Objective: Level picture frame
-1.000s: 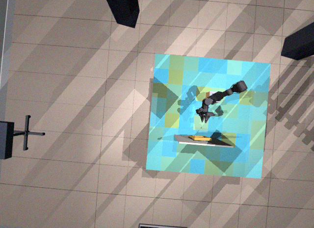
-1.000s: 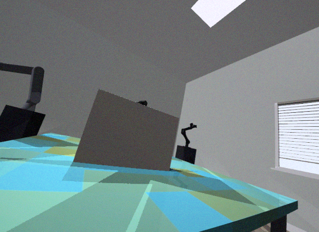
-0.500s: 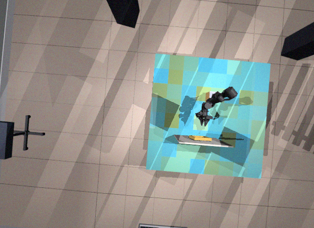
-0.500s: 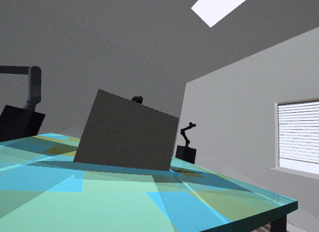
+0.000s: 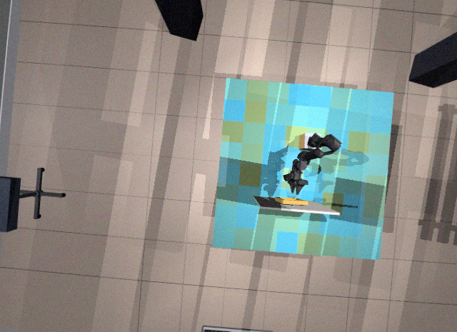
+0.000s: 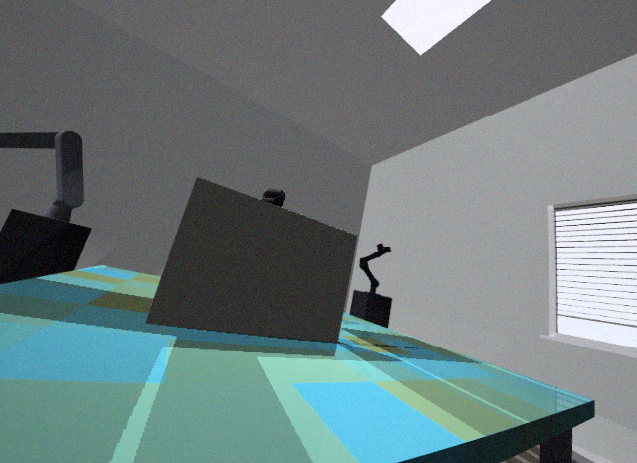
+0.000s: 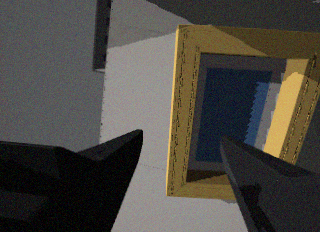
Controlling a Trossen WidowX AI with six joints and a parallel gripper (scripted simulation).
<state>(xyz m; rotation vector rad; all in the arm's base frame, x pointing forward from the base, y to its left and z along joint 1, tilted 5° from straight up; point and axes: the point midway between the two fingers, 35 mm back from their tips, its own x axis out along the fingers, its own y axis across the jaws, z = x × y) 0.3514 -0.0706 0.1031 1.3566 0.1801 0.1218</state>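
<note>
Now: gripper tip 6 cm short of the picture frame, 6 cm above it and 1 cm to the right of it. Also, from my gripper tip: wall panel (7 cm below, 7 cm ahead, 2 cm to the left).
</note>
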